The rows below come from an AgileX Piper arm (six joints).
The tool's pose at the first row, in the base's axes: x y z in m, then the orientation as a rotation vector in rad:
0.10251, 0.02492, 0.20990, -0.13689, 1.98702, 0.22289
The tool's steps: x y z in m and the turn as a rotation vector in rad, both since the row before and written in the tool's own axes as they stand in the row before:
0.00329, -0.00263, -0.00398, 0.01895, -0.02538, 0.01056
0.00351, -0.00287, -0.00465, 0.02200, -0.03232, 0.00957
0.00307, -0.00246, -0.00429, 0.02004, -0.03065, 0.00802
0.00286, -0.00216, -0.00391, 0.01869, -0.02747, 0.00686
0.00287, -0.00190, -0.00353, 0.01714, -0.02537, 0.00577
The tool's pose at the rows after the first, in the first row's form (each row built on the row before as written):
0.09813, 0.02150, 0.20826, -0.11092, 1.96448, 0.21158
0.09306, 0.01783, 0.20653, -0.08331, 1.93499, 0.19683
0.08837, 0.01476, 0.20495, -0.05894, 1.90666, 0.18304
0.08404, 0.01216, 0.20333, -0.03712, 1.88114, 0.16984
0.08002, 0.00997, 0.20149, -0.01775, 1.85739, 0.15745

